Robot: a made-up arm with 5 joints.
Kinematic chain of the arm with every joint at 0, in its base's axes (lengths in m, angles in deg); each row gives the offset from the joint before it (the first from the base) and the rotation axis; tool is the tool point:
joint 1: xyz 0 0 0.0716 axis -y
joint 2: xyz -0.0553 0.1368 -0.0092 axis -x
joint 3: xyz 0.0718 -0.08 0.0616 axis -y
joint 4: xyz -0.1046 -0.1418 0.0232 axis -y
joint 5: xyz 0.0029 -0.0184 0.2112 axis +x
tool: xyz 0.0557 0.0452 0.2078
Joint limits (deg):
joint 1: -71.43..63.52
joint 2: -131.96..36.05
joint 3: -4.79..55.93
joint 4: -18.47..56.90
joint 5: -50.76..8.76
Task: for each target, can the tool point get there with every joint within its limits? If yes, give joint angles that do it. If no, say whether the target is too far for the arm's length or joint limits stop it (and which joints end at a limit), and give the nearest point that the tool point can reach.
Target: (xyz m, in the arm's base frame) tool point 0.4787 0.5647 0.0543
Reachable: no: joint limits stop it (at a limit: joint 1, joint 2, joint 3) | nearest point 0.4045 0.3096 0.1253 | short by 0.275 m
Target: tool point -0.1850 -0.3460 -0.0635
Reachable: yes | joints 49.31 -57.66 25.46 1.00 3.12
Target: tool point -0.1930 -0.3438 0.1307
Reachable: yes | joints 0.78 -64.50 6.46 16.49 -14.95
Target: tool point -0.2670 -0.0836 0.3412
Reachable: yes | joints -46.40 -73.07 20.48 50.05 -44.41
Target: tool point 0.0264 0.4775 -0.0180
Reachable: no: joint limits stop it (at a limit: joint 1, joint 2, joint 3, joint 4, joint 5) | nearest point 0.3186 0.3035 0.0842 | short by 0.355 m
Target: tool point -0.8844 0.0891 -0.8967
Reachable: no: too far | nearest point -0.3970 0.0586 -0.3631 | short by 0.723 m
